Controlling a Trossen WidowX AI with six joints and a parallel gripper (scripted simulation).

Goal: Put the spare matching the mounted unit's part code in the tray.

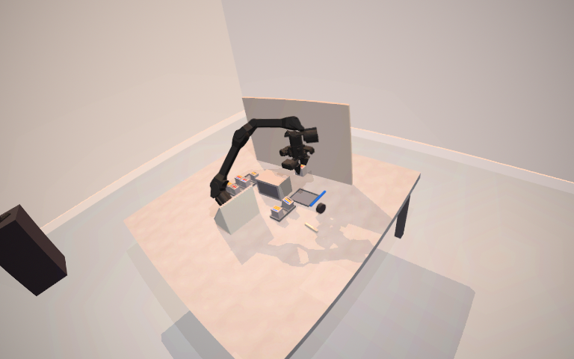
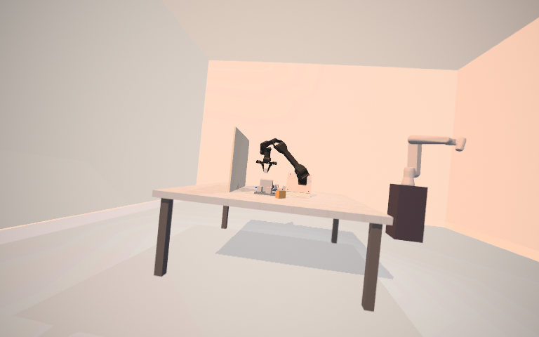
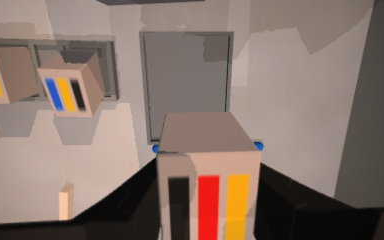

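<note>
Now: gripper tip 150 mm above the grey tray. From my gripper tip the other things lie so: black puck 140 mm to the right, 130 mm below, 40 mm behind; then blue rod 150 mm below, 70 mm to the right, 30 mm ahead; then spare block 20 mm above.
</note>
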